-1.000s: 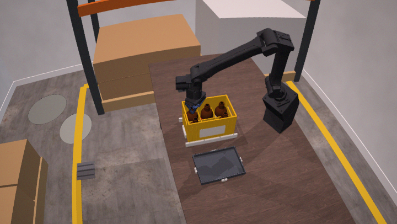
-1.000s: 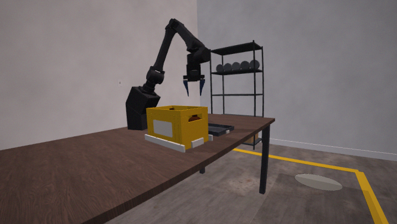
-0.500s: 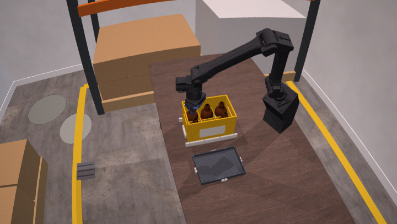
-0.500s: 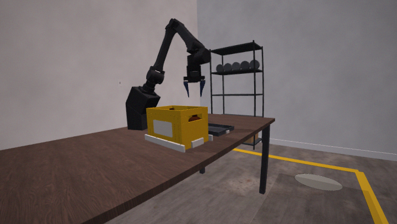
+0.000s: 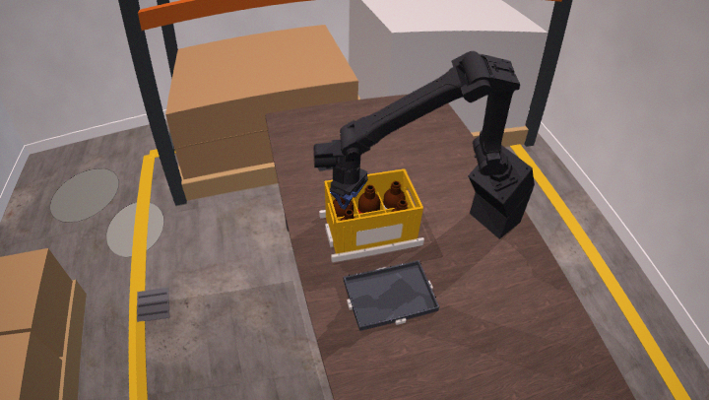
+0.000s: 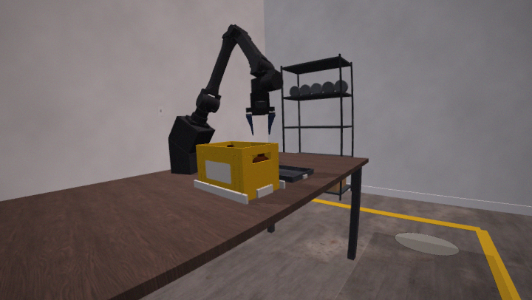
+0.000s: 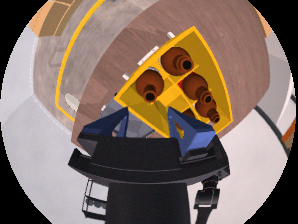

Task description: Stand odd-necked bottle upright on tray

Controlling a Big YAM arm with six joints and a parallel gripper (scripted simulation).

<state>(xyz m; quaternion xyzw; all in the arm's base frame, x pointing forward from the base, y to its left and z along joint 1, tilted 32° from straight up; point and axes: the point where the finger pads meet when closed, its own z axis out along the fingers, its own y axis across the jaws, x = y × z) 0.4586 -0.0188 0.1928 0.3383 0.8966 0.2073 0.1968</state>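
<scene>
My gripper is now 13 cm above the glass bottle. From my hand the other things lie so: dark tray 21 cm to the left, 20 cm below, 11 cm behind; then yellow crate 13 cm below, 8 cm behind, 6 cm to the right.
</scene>
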